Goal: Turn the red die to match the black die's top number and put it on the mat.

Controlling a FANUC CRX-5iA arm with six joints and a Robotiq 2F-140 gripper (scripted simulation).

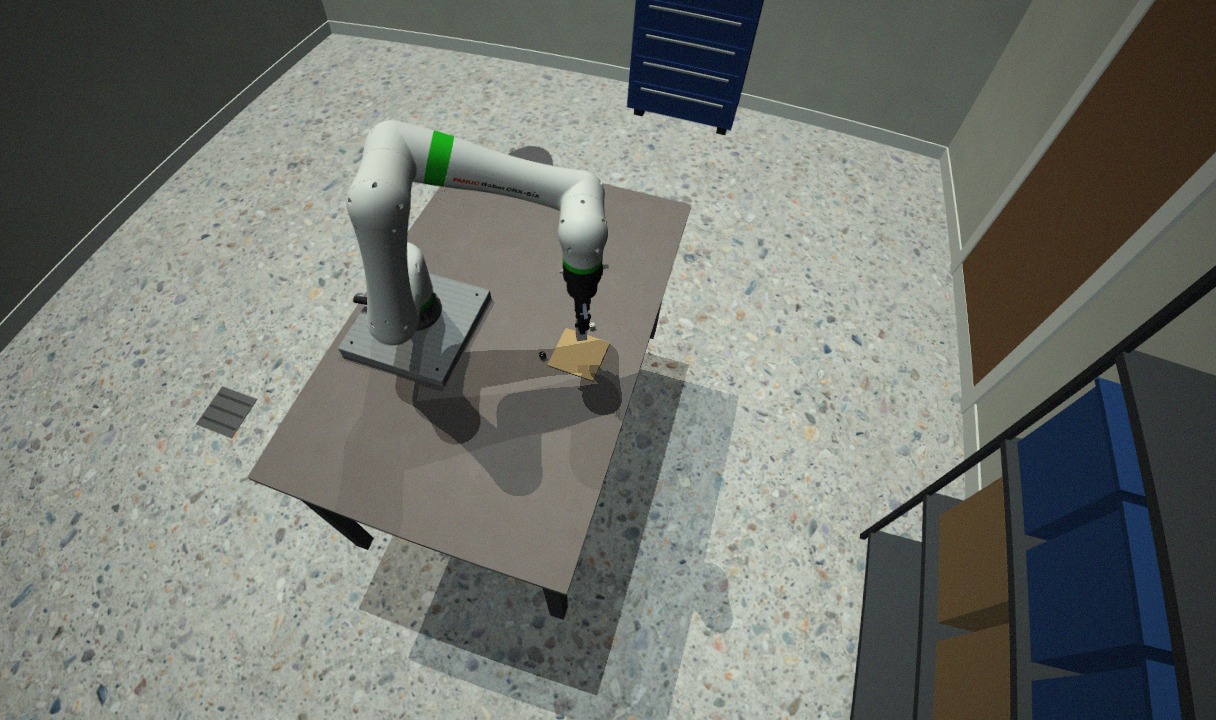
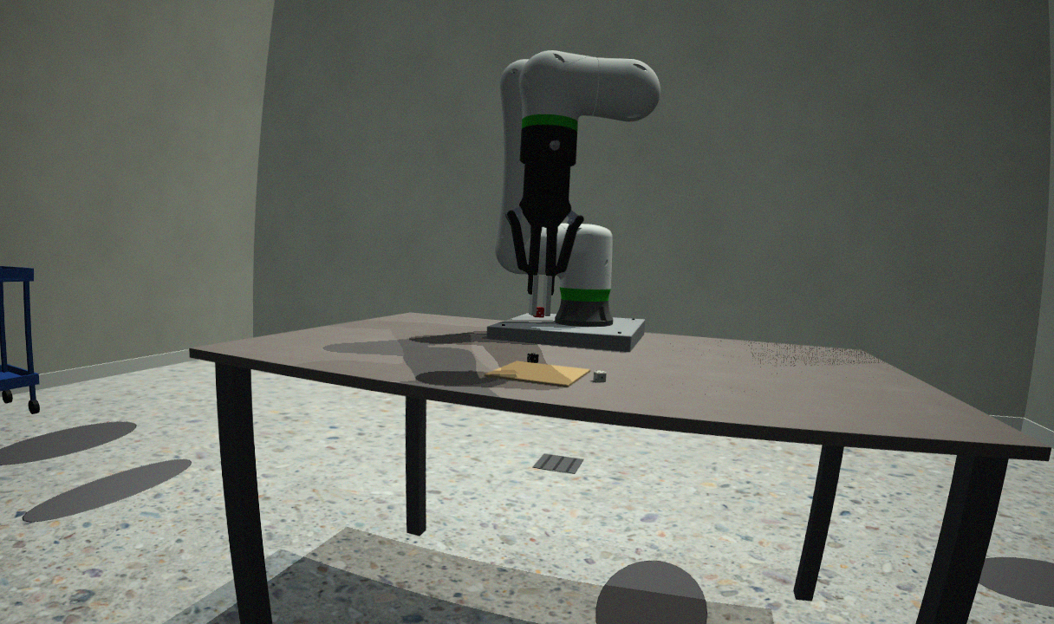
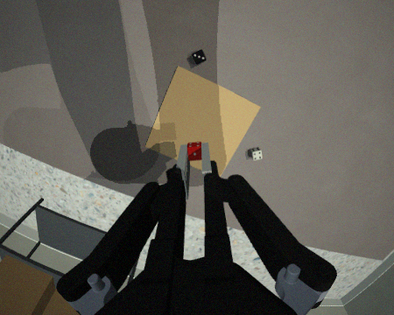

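My gripper is now 3 cm above the red die and 1 cm past it. Also, from my hand: tan mat 13 cm below, 1 cm to the left, 1 cm behind; white die 12 cm below, 11 cm to the left, 2 cm ahead; black die 12 cm below, 11 cm behind, 2 cm to the right.
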